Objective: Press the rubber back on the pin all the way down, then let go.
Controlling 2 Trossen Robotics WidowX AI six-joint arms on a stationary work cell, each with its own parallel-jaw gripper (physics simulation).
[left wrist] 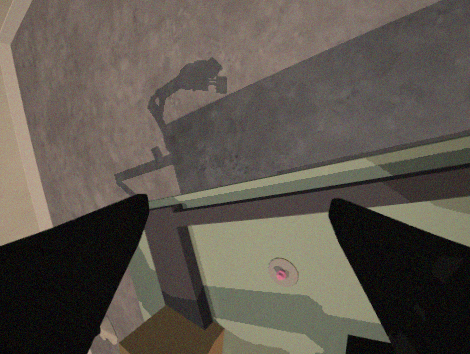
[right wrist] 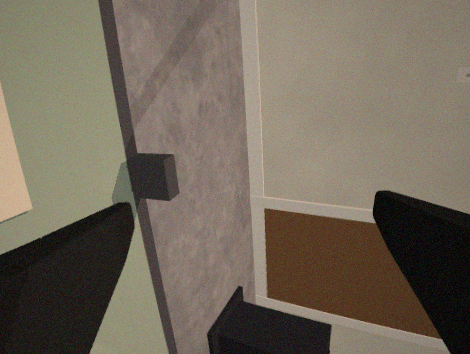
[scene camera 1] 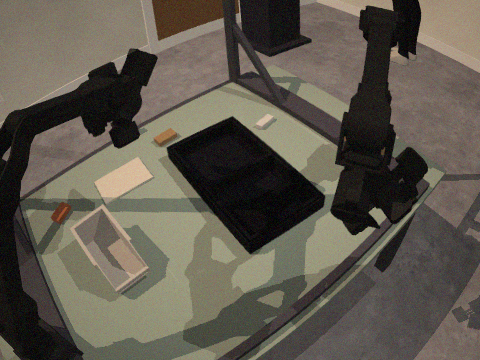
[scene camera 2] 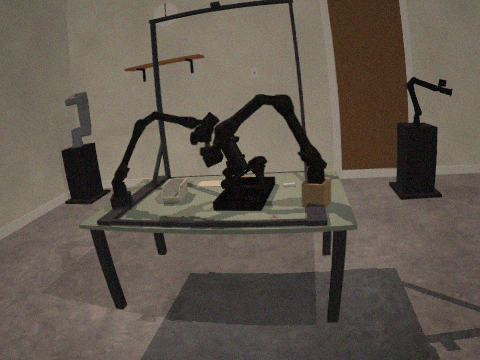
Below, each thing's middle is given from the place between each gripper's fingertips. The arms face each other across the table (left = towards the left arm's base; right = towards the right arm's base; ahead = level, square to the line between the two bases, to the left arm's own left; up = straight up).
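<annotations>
Black tray [scene camera 1: 258, 196]: my left hand 120 mm above it, 380 mm past it, 100 mm to the left of it. White box [scene camera 1: 107, 245], from my left hand: 100 mm below, 370 mm behind, 470 mm to the right.
From my right hand, white box: 20 cm below, 22 cm ahead, 16 cm to the right. Black tray, from my right hand: 21 cm below, 22 cm ahead, 21 cm to the left.
</annotations>
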